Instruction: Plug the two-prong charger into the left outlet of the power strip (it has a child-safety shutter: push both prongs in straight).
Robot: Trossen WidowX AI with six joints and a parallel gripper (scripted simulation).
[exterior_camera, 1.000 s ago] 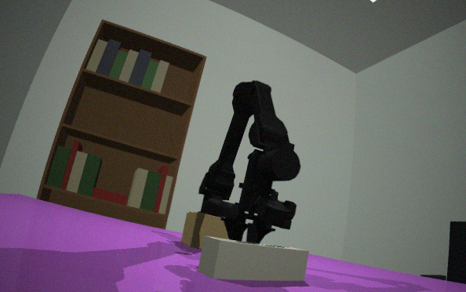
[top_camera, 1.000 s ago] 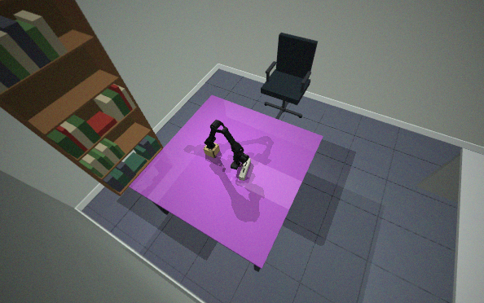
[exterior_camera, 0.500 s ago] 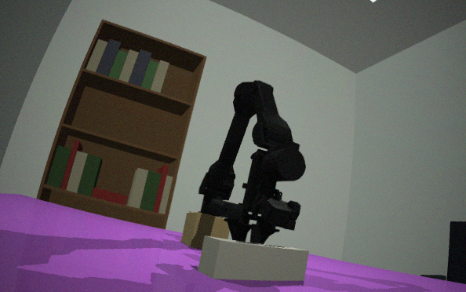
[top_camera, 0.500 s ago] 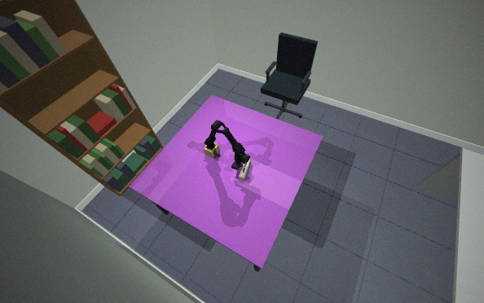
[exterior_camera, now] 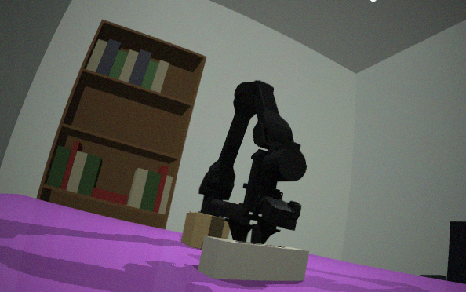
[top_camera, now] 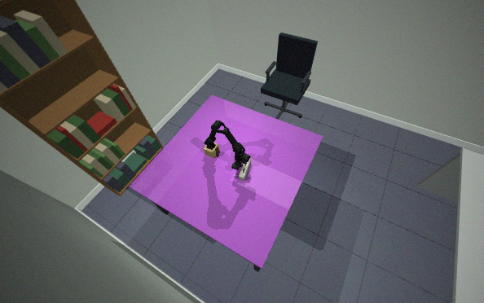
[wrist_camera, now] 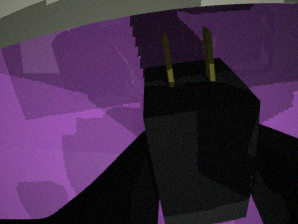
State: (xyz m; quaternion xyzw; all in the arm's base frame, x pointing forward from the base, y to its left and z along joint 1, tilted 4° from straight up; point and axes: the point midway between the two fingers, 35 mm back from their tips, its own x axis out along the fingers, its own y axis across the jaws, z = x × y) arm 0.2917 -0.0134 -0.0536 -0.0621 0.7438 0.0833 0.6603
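My gripper tip is 20 mm short of the two-prong charger and 10 mm below it.
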